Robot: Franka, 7 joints.
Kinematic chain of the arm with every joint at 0, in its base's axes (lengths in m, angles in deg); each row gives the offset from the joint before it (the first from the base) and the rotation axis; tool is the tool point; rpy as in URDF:
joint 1: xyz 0 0 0.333 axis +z
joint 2: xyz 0 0 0 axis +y
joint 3: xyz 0 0 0.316 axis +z
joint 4: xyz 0.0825 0 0 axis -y
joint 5: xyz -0.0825 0 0.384 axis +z
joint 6: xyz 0 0 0 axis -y
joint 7: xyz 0.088 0 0 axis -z
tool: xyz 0 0 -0.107 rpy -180 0 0
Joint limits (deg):
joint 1: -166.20..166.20
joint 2: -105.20..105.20
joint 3: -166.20..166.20
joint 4: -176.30..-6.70
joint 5: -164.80..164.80
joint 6: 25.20..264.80
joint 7: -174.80..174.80
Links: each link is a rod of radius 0.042 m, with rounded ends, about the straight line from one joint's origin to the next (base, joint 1, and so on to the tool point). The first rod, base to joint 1, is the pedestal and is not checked.
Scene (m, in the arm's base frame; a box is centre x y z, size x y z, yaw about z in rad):
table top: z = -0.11
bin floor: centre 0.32 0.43 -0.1 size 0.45 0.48 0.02 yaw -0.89
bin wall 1: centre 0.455 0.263 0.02 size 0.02 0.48 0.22 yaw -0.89
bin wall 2: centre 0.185 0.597 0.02 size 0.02 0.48 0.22 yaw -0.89
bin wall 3: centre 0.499 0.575 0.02 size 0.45 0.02 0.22 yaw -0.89
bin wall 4: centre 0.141 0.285 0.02 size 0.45 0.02 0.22 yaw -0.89
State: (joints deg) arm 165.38 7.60 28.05 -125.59 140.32 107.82 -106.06
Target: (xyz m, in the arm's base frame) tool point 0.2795 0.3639 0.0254
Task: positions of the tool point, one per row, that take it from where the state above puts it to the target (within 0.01 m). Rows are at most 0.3 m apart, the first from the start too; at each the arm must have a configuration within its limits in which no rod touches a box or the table.
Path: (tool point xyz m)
1: -0.5551 0.1091 0.3654
2: -0.4159 0.3486 0.3306
3: -0.1851 0.4826 0.3012
4: 0.0699 0.4837 0.2760
5: 0.2795 0.3639 0.2536
6: 0.2823 0.3762 0.2038
7: 0.2830 0.3816 0.1484
8: 0.2819 0.3782 0.0885
9: 0.2794 0.3639 0.0254

